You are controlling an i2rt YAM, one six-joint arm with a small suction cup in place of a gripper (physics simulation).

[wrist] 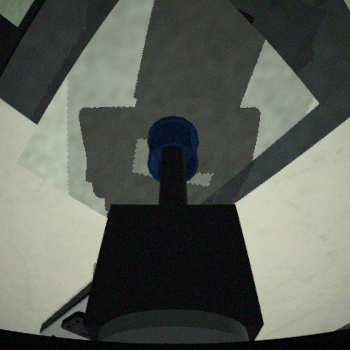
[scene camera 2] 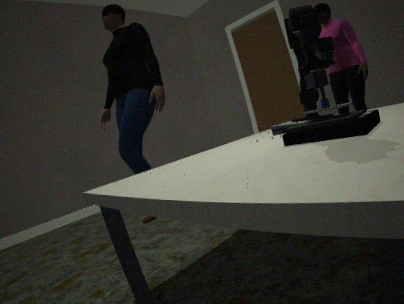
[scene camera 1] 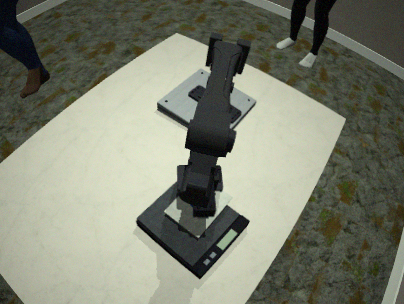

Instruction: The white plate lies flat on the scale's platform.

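Seen in the pictures: hand, its tool point: point(wrist: 172, 130) point(scene camera 2: 326, 111); arm's base, origin of its link: point(scene camera 2: 312, 119).
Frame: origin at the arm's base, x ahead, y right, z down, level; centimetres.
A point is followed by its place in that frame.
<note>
The white square plate point(scene camera 1: 173, 212) {x 43.1, y -17.7, z -4.8 cm} point(scene camera 2: 340, 106) {x 44.4, y -26.8, z -4.3 cm} point(wrist: 104, 80) {x 37.5, y -25.2, z -4.5 cm} is over the black scale point(scene camera 1: 170, 238) {x 48.3, y -21.1, z -1.5 cm} point(scene camera 2: 315, 129) {x 50.7, y -20.7, z -0.2 cm} point(wrist: 31, 80) {x 33.3, y -29.1, z -1.5 cm}, turned at an angle to it. In the low side view the plate shows as a thin, slightly tilted line just above the platform. In the wrist view one plate corner reaches past the scale's edge over the table. My blue suction cup point(scene camera 1: 191, 205) point(scene camera 2: 324, 102) point(wrist: 172, 139) presses on the plate's middle and holds it. The arm hides most of the plate from above.
The scale's green display point(scene camera 1: 227, 239) {x 38.9, y -32.8, z -1.0 cm} point(wrist: 14, 8) {x 36.5, y -32.4, z -1.0 cm} and two buttons face the table's near edge. The arm's grey base plate point(scene camera 1: 176, 102) {x 9.0, y 10.3, z -0.8 cm} lies at the back of the cream table point(scene camera 1: 110, 151) {x 37.7, y 14.7, z 3.0 cm} point(scene camera 2: 231, 175) {x 77.1, y -12.8, z 3.0 cm}. A person in black point(scene camera 2: 131, 90), a person in pink point(scene camera 2: 339, 45) and a brown door point(scene camera 2: 267, 69) stand beyond.
</note>
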